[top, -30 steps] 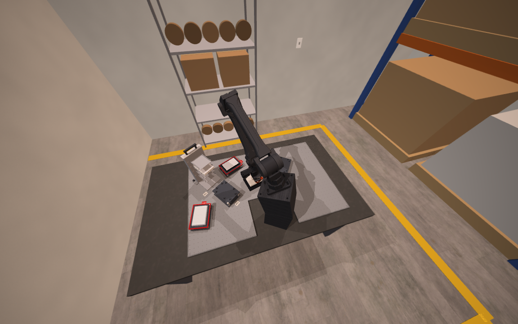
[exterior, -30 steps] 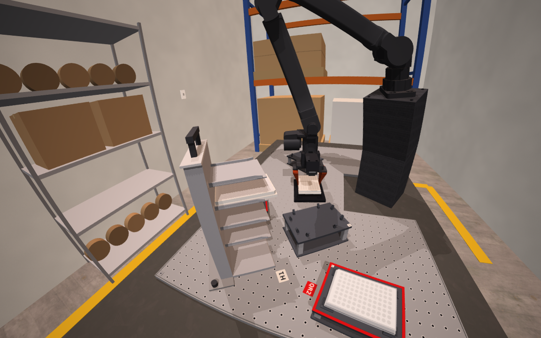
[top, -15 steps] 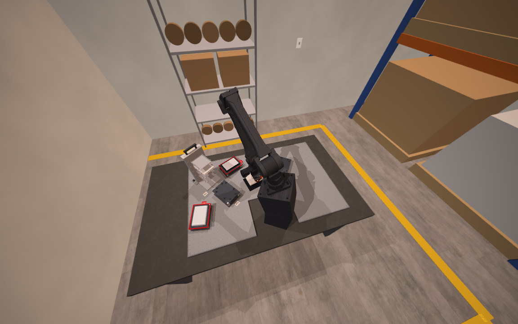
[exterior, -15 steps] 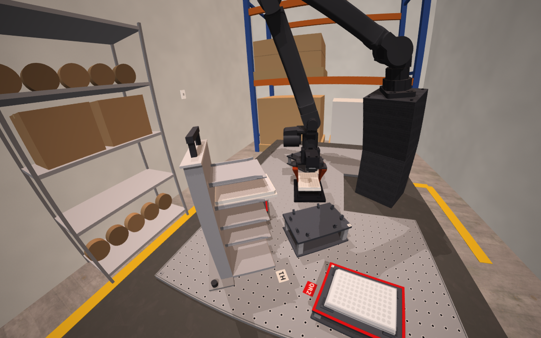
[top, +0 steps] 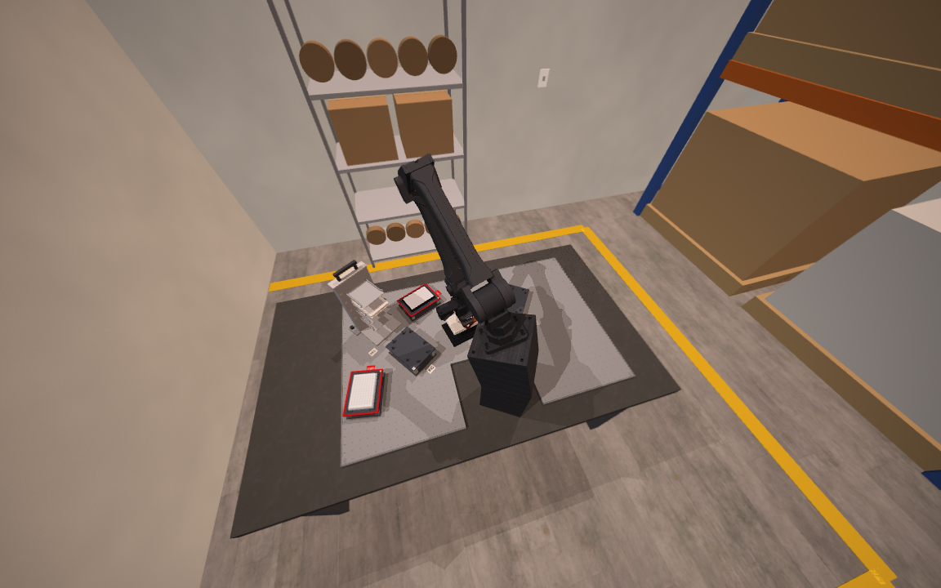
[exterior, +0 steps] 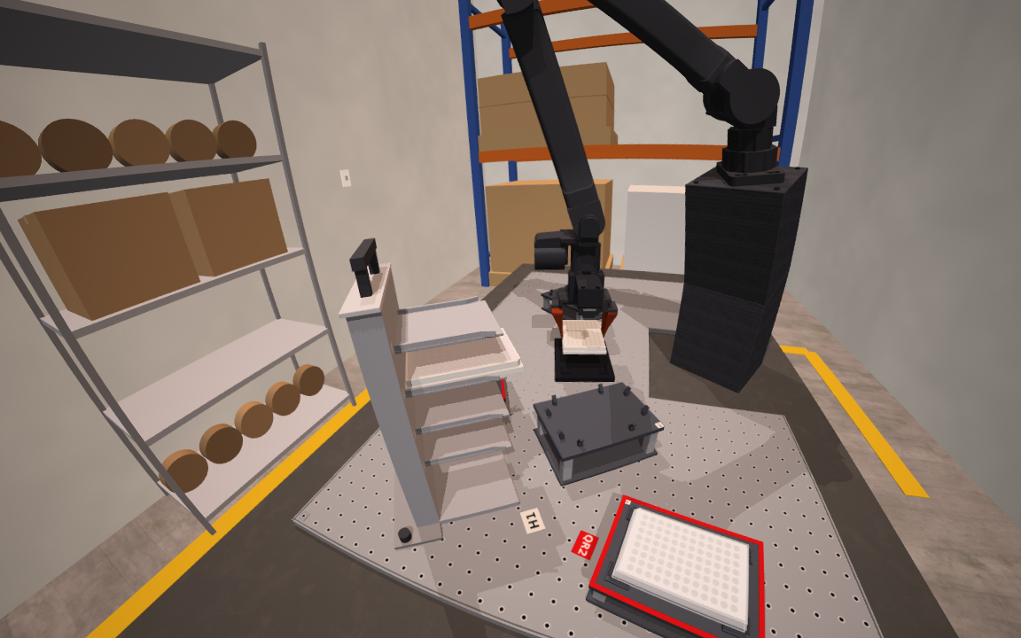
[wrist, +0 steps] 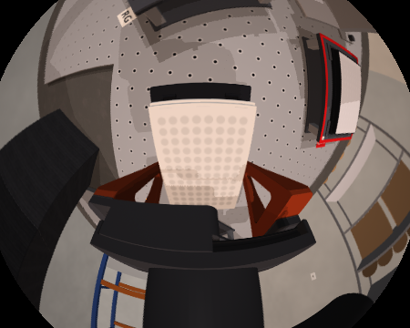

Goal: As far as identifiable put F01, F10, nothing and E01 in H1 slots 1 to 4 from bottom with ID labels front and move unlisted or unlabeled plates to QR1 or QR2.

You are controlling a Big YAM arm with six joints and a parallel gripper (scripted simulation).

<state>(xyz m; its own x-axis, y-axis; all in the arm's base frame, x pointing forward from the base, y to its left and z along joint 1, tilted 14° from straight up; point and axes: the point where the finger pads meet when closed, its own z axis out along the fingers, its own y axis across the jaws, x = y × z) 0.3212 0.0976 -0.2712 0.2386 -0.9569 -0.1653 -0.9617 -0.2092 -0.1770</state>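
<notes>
My hand is 24 cm to the right of the dark regrip nest, 6 cm past it and 1 cm above it. The rest, counted from my hand: L1 label (19 cm to the right, 7 cm below, 2 cm behind); N6 deck label (10 cm to the right, 7 cm below, 2 cm ahead); flat black nest (6 cm below).
</notes>
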